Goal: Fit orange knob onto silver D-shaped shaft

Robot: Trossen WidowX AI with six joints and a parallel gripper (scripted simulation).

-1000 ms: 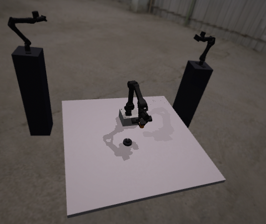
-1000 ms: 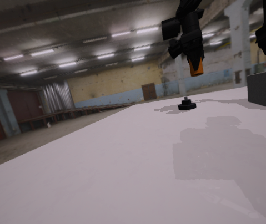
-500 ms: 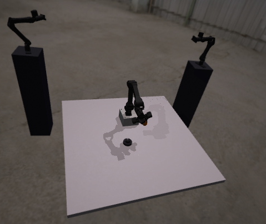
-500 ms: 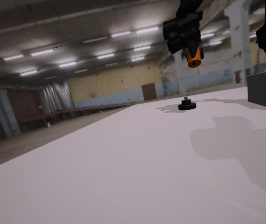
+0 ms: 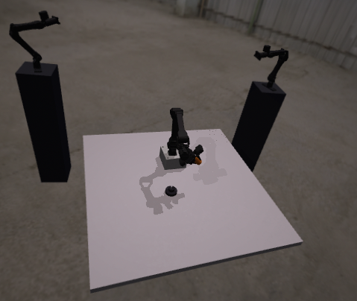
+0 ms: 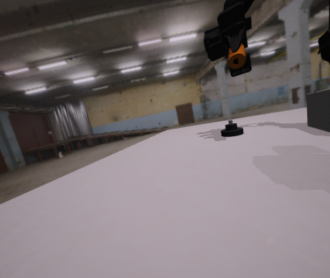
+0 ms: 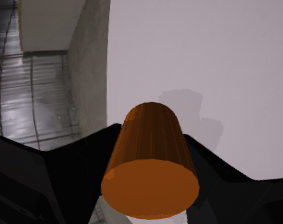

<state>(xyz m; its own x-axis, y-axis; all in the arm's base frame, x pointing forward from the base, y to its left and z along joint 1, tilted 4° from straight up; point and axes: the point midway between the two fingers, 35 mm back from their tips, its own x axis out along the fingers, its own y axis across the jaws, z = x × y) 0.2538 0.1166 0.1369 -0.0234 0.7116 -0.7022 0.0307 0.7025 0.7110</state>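
Now: the orange knob 3 cm to the right of my gripper tip and 2 cm above it. The rest, counted from my gripper tip: silver shaft (6 cm ahead, 17 cm to the right, 21 cm below).
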